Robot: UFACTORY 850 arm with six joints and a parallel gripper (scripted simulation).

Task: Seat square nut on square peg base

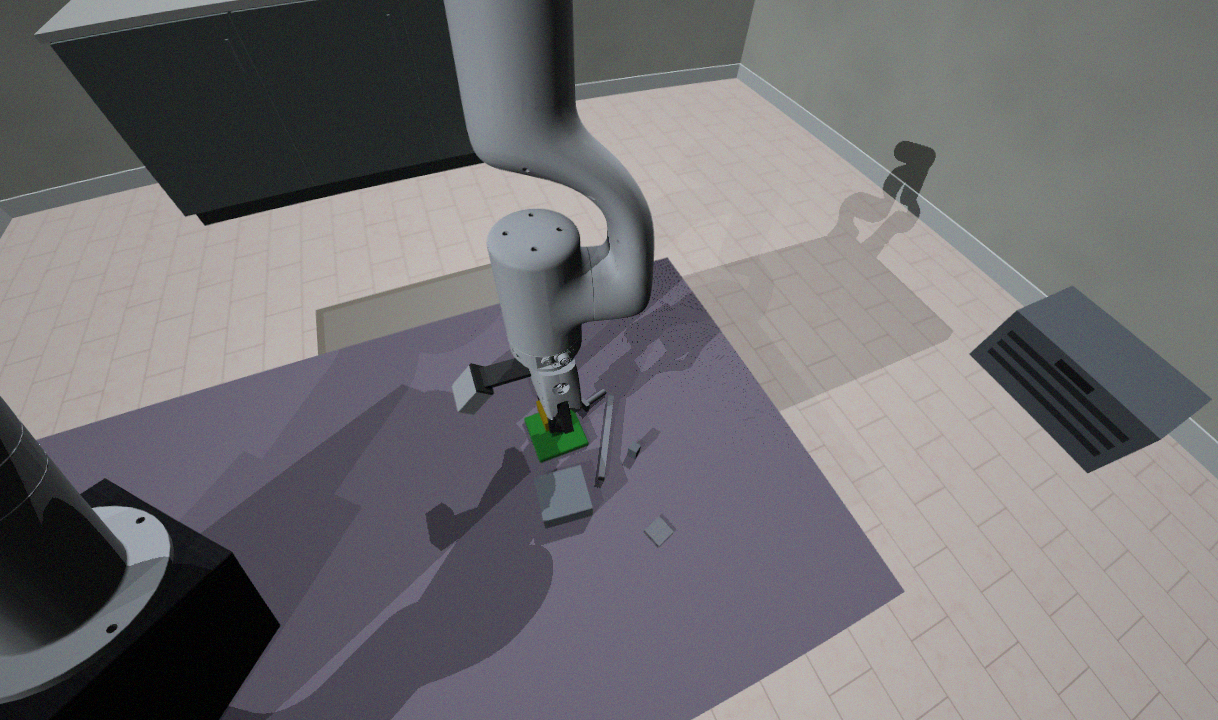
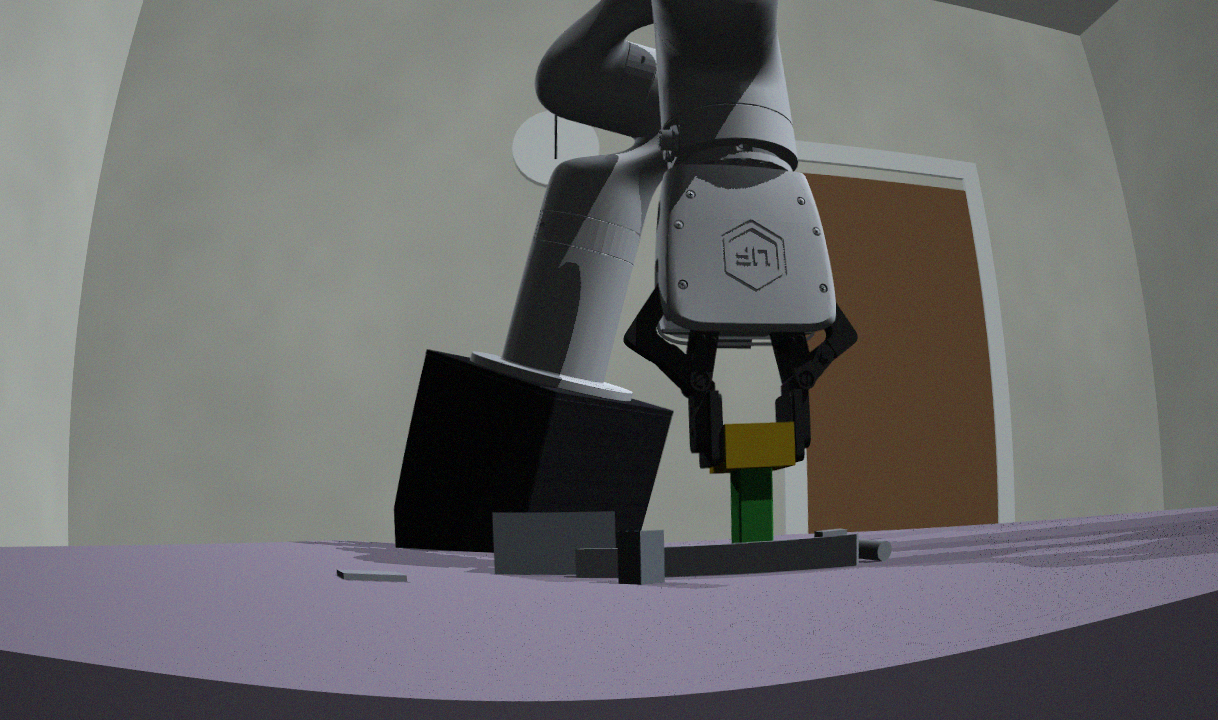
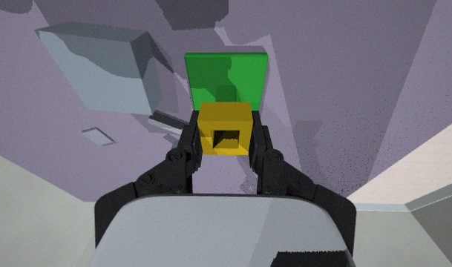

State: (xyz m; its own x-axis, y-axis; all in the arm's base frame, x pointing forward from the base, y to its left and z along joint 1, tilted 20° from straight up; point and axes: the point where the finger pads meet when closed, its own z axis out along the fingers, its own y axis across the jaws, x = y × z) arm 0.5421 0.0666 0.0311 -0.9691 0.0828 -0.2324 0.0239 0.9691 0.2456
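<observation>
My hand is 70 mm short of the bolt, 30 mm to the right of it and 70 mm above it. Round my hand: grey block: 30 mm behind, 110 mm to the right, 60 mm below; then long grey bar: 70 mm ahead, 40 mm to the right, 70 mm below; then thin grey plate: 80 mm ahead, 200 mm to the right, 80 mm below.
</observation>
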